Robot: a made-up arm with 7 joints.
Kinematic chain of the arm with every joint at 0, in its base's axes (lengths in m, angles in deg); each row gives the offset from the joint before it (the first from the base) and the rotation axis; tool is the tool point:
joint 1: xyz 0 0.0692 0 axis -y
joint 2: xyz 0 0.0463 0 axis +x
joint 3: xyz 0 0 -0.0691 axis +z
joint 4: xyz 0 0 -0.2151 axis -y
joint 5: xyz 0 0 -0.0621 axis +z
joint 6: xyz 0 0 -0.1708 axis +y
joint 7: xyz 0 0 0 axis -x
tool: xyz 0 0 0
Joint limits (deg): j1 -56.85..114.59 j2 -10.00..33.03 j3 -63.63..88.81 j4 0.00..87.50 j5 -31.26..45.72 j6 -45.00..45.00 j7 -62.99..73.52
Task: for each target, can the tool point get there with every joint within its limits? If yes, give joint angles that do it. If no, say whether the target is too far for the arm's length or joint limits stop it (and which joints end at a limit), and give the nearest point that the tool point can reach.
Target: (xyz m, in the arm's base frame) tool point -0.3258 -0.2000 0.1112
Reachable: no: joint limits stop it (at a limit: joint 1, joint 2, joint 3, joint 4) | nearest point -0.1559 -0.1409 -0.2253 | short by 0.382 m
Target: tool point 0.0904 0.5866 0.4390
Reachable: no: too far | nearest point 0.1555 0.4235 0.2637 | short by 0.248 m
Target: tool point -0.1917 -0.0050 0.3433
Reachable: no: joint limits stop it (at a limit: joint 1, joint 2, joint 4) | nearest point 0.1602 -0.0048 0.3173 | short by 0.353 m
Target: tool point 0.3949 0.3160 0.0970
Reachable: yes | joints 75.74 22.56 13.93 57.81 1.72 -34.05 29.18
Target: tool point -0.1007 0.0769 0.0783
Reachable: no: joint limits stop it (at a limit: joint 1, joint 2, joint 4) | nearest point 0.1601 -0.0255 0.3086 | short by 0.363 m
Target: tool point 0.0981 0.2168 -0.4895
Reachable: yes | joints 8.35 3.05 70.80 19.83 -3.14 -17.06 4.83
